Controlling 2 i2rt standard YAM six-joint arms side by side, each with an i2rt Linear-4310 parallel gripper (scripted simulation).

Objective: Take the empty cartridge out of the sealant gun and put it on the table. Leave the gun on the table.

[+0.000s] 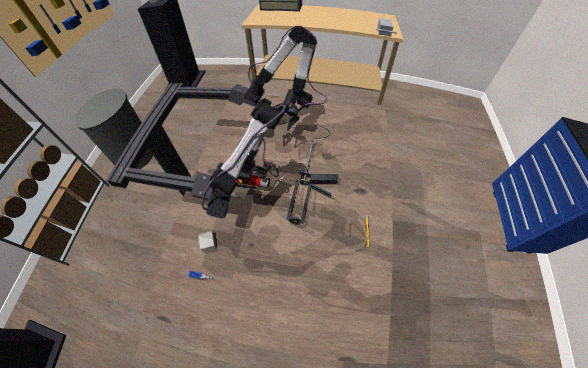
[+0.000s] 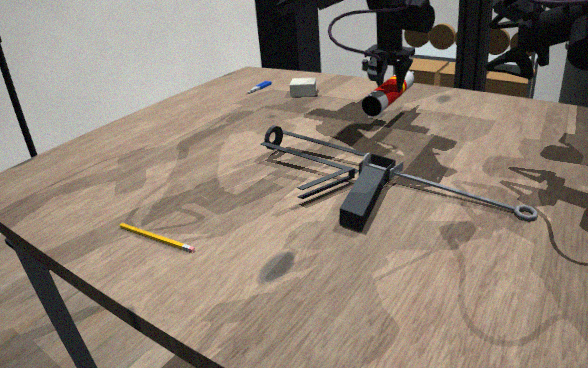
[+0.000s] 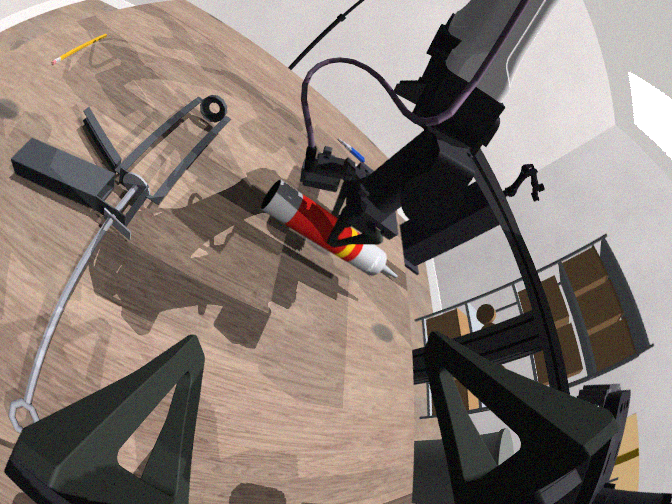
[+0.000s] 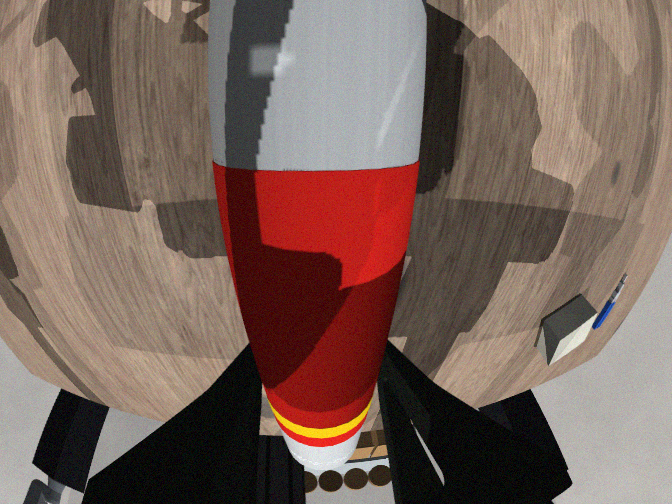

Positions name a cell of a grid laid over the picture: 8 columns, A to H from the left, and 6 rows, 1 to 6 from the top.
Labels:
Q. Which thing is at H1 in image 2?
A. My left gripper.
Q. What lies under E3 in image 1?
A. A dark sealant gun.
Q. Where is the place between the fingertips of my right gripper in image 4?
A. D5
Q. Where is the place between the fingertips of my right gripper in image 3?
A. D3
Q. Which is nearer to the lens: the dark sealant gun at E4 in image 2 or the cartridge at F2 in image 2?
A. The dark sealant gun.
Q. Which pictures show the dark sealant gun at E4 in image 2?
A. Image 1, image 2 and image 3 only.

